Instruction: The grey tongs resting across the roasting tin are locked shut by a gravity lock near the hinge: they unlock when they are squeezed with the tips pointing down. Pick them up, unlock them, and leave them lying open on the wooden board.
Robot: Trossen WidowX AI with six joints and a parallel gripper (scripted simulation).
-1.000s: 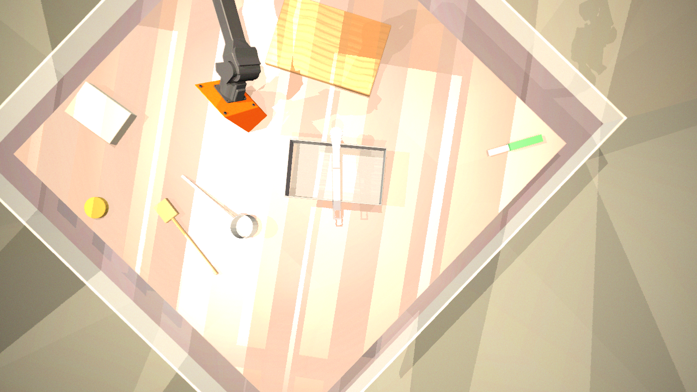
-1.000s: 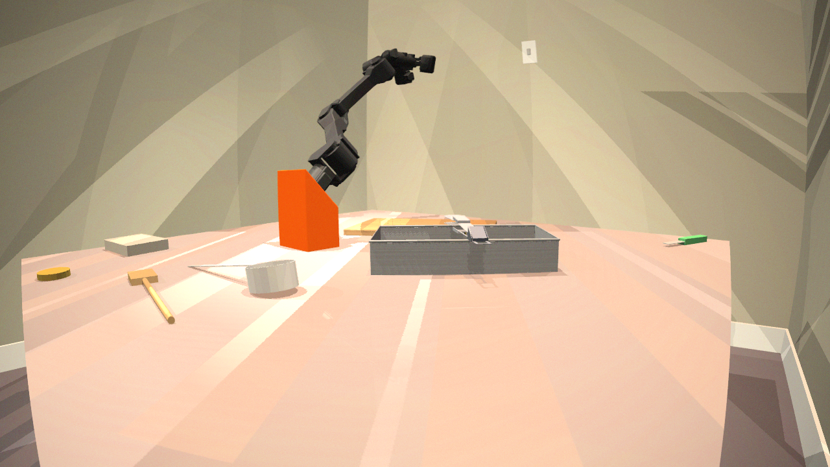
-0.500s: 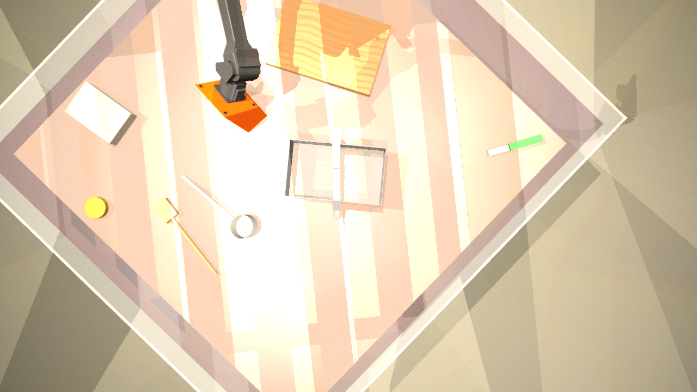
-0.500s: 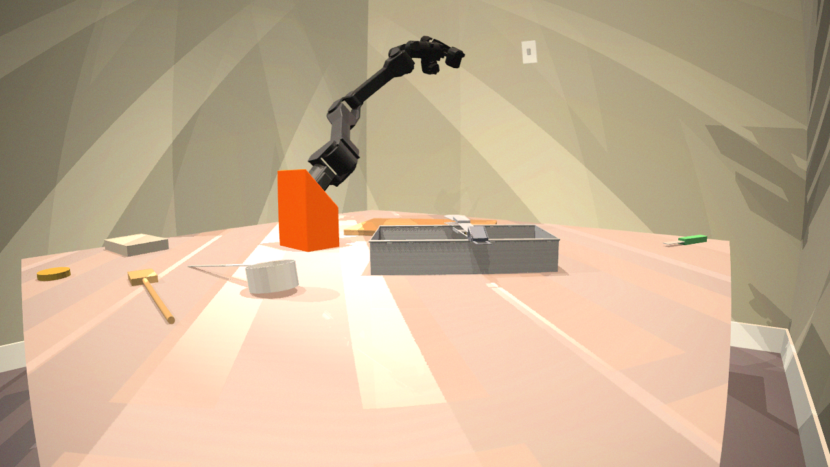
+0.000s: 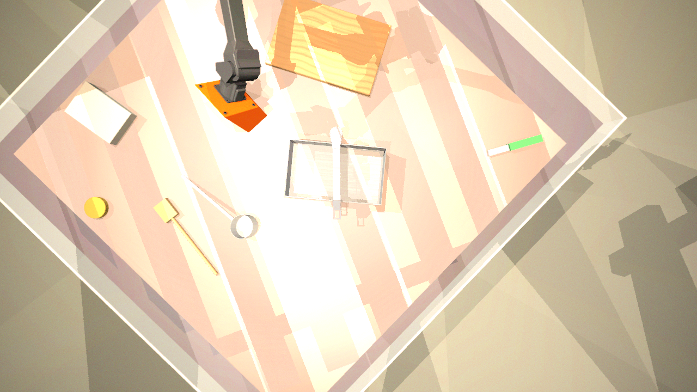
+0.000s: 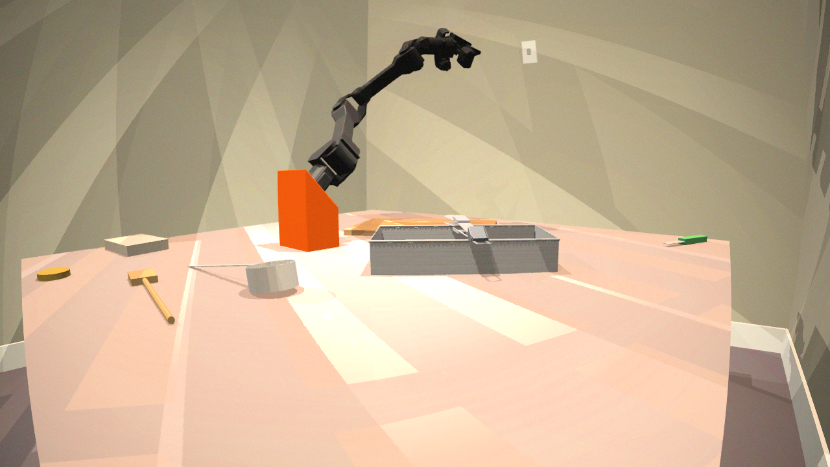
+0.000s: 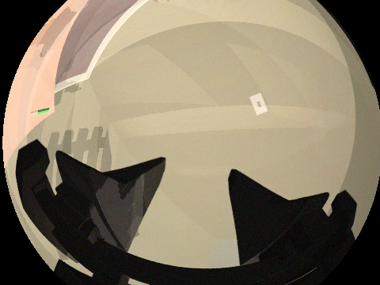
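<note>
Now: the grey roasting tin 37 cm ahead of my gripper tip, 51 cm to the right of it and 52 cm below it. The rest, counted from my gripper tip: pale block: 27 cm behind, 98 cm to the right, 54 cm below; wooden board: 3 cm ahead, 27 cm to the right, 54 cm below; green-handled tool: 67 cm ahead, 1 cm to the right, 54 cm below.
</note>
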